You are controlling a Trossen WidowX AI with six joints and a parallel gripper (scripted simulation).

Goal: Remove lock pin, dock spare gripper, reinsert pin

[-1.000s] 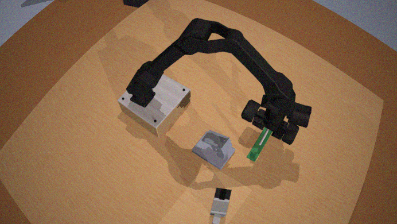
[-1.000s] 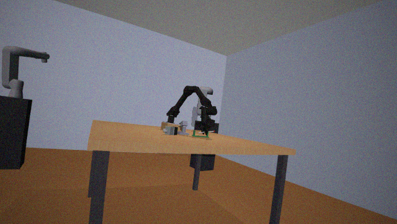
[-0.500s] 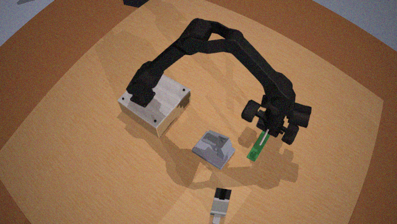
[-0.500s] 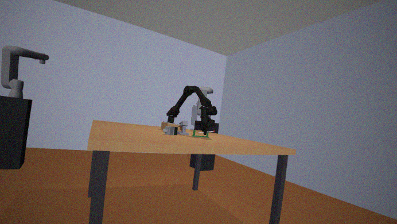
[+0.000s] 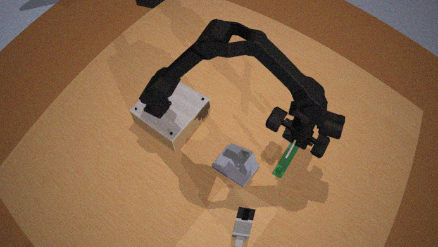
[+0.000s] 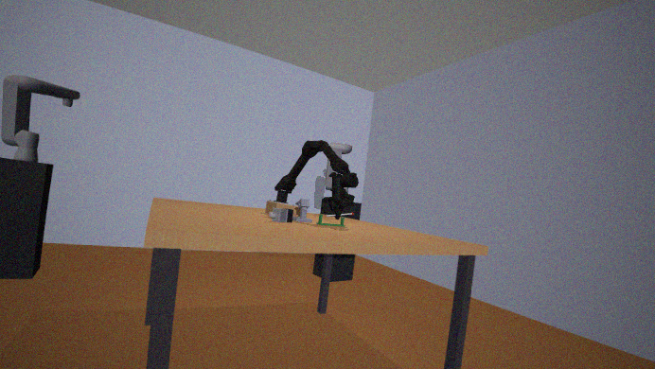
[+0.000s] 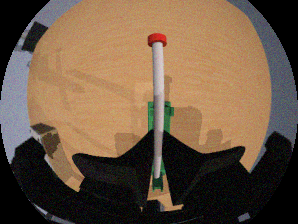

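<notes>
Now: gripper tip 40 mm to the left of the green bracket and 10 mm above it. Also, from my gripper tip: spare gripper (20 mm behind, 300 mm to the right); grey mount (120 mm behind, 130 mm to the right, 20 mm above).
</notes>
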